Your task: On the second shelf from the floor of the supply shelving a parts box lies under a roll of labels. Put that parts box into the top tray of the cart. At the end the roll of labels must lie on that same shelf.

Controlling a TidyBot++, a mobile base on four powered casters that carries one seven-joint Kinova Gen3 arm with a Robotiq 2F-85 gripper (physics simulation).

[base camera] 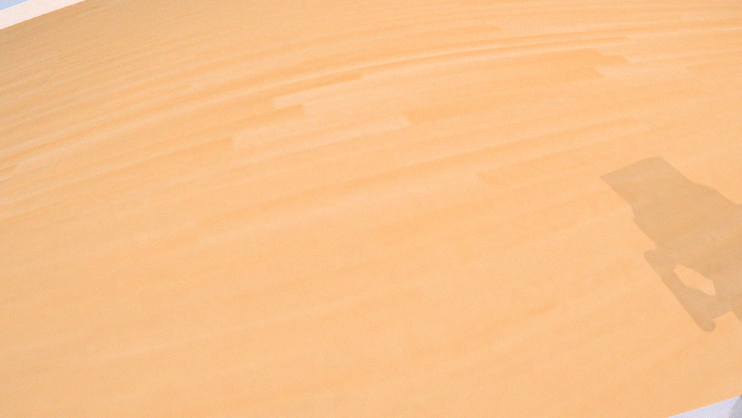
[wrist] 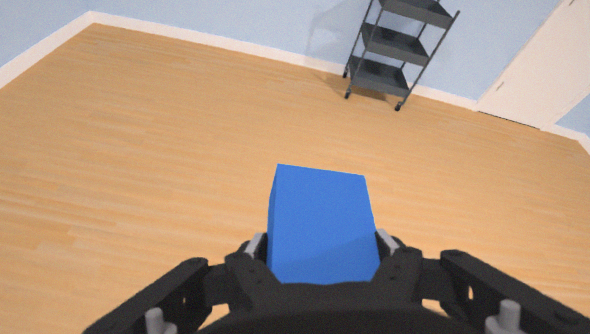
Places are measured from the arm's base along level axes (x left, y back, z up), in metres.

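Pixels of known places: gripper, fingertip midpoint: (wrist: 319, 245).
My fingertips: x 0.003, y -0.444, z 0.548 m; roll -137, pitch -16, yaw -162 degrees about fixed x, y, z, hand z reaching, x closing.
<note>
Behind a point stands the place of what it marks.
My gripper (wrist: 319, 245) {y -0.444, x 0.003, z 0.549 m} is shut on the blue parts box (wrist: 322, 220) {y -0.447, x 0.009, z 0.572 m}, which is held between the two fingertips above the floor in the wrist view. The dark grey cart (wrist: 395, 46) {y -2.424, x -0.252, z 0.001 m} stands far off at the upper right of the wrist view, against the wall. Three of its trays show; the top tray (wrist: 419, 11) {y -2.205, x -0.258, z 0.314 m} is partly cut off by the upper edge of the view. The inside of the top tray is mostly out of view. The supply shelving and the roll of labels do not show in either view.
A wooden floor (base camera: 311, 233) {y -0.436, x 0.072, z -0.396 m} (wrist: 150, 150) {y -1.072, x 0.813, z -0.396 m} stretches between me and the cart. A blue wall (wrist: 225, 25) {y -2.265, x 1.018, z -0.213 m} with a white baseboard runs behind the cart. A pale door (wrist: 535, 65) {y -2.836, x -1.414, z 0.142 m} is right of the cart. A shadow of the gripper lies on the floor at the right of the base view.
</note>
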